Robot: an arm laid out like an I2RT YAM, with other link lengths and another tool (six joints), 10 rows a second.
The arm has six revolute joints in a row. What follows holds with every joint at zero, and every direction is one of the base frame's.
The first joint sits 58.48 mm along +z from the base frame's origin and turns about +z.
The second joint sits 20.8 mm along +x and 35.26 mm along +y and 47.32 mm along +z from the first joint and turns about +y.
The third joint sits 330 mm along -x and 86 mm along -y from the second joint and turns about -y.
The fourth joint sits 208.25 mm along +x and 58.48 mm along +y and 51 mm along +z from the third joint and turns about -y.
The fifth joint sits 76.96 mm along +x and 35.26 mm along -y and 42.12 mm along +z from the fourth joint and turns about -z.
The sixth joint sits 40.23 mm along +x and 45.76 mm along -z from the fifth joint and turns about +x.
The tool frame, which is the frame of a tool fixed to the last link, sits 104 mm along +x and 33 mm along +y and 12 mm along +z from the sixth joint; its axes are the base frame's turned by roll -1.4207, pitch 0.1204 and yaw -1.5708 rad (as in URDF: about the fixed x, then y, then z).
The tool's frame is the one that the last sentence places.
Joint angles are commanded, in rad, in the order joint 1, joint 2, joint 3, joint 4, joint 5, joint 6. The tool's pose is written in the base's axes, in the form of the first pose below.
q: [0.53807 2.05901 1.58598 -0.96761 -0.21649 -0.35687]
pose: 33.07 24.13 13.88 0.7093 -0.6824 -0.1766 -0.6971 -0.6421 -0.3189
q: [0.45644 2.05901 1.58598 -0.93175 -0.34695 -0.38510]
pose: 34.63 23.08 14.91 0.6803 -0.6771 -0.2804 -0.7261 -0.5709 -0.3831
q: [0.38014 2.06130 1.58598 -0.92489 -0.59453 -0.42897]
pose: 34.87 22.79 17.16 0.6549 -0.5883 -0.4744 -0.7548 -0.4793 -0.4478
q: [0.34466 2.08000 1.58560 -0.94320 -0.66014 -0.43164]
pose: 35.14 22.03 17.12 0.6127 -0.5790 -0.5379 -0.7902 -0.4404 -0.4261
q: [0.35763 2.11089 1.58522 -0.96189 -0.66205 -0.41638]
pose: 34.76 22.47 15.93 0.5822 -0.5878 -0.5617 -0.8124 -0.4483 -0.3728
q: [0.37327 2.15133 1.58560 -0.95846 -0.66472 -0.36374]
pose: 34.80 23.20 14.43 0.5286 -0.6134 -0.5868 -0.8464 -0.4338 -0.3091
